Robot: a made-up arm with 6 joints.
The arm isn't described. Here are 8 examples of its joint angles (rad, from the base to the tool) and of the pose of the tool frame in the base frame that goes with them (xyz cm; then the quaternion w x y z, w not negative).
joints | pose
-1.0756 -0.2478 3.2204 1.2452 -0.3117 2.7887 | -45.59 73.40 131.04 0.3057 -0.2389 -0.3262 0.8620
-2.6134 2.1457 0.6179 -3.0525 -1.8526 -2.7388 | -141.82 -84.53 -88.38 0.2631 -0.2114 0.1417 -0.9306
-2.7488 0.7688 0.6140 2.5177 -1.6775 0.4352 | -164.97 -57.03 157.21 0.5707 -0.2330 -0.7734 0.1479
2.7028 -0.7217 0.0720 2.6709 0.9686 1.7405 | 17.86 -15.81 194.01 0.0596 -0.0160 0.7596 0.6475
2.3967 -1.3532 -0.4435 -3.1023 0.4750 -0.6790 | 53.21 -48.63 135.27 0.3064 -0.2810 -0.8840 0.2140
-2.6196 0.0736 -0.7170 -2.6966 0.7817 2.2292 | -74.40 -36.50 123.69 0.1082 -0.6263 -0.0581 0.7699
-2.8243 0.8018 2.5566 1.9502 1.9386 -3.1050 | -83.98 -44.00 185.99 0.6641 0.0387 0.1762 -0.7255
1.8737 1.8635 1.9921 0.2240 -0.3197 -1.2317 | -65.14 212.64 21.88 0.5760 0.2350 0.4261 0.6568
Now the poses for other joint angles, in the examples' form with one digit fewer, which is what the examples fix.
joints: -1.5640 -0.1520 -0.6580 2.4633 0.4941 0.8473
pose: 5.8 -69.3 142.9 0.265 -0.762 0.497 0.319
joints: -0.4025 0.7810 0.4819 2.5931 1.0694 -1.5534
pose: 168.5 -62.8 116.8 0.789 -0.278 0.418 0.355
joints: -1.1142 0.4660 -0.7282 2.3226 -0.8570 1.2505
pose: 47.5 -119.1 100.4 0.136 0.627 -0.609 -0.466
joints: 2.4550 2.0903 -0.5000 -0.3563 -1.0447 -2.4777
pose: -60.3 42.4 -64.9 0.821 -0.245 -0.110 -0.504
